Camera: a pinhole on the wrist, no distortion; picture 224 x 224 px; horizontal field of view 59.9 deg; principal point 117.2 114.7 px. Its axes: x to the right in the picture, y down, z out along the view. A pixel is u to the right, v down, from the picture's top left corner.
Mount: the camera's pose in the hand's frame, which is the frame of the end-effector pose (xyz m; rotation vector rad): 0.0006 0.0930 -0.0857 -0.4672 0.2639 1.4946
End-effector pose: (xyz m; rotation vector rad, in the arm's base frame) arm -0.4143 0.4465 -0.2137 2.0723 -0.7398 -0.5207
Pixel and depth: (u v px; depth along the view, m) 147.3 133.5 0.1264
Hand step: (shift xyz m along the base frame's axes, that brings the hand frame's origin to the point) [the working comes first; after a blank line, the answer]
In the camera's frame: 0.0196 0.0122 0.1264

-0.0802 -0.0701 0.1330
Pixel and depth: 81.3 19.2 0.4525
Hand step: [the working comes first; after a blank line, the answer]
In the camera's frame: -0.0836 -0.2223 0.4525

-0.1774 -0.4335 -0.0415
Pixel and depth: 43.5 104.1 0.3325
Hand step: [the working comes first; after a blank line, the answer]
In the camera's frame: -0.1261 -0.0181 0.3325

-0.2220 -0.1971 -0.0354
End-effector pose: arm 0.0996 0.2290 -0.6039 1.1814 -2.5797 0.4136
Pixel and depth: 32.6 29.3 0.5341
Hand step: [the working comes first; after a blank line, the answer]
In the camera's frame: -0.2325 -0.2347 0.5341

-0.2599 -0.2195 -0.4434
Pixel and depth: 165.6 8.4 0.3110
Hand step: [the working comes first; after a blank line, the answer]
In the camera's frame: 0.0774 -0.1701 0.3110

-0.3407 0.0280 -0.1567
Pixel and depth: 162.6 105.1 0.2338
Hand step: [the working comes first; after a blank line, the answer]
In the camera's frame: 0.0546 -0.0115 0.2338

-0.1952 0.1267 -0.1298
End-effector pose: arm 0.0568 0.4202 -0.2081 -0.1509 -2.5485 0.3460
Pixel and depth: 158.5 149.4 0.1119
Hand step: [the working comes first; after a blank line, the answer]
In the camera's frame: 0.0238 0.0200 0.1119

0.0313 0.1532 -0.0612
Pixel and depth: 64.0 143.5 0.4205
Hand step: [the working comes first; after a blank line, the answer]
In the camera's frame: -0.1151 0.0623 0.4205

-0.0740 0.0831 -0.3779
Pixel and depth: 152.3 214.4 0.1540
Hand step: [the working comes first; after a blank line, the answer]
In the camera's frame: 0.0278 0.0790 0.1540

0.0701 0.1584 -0.1224
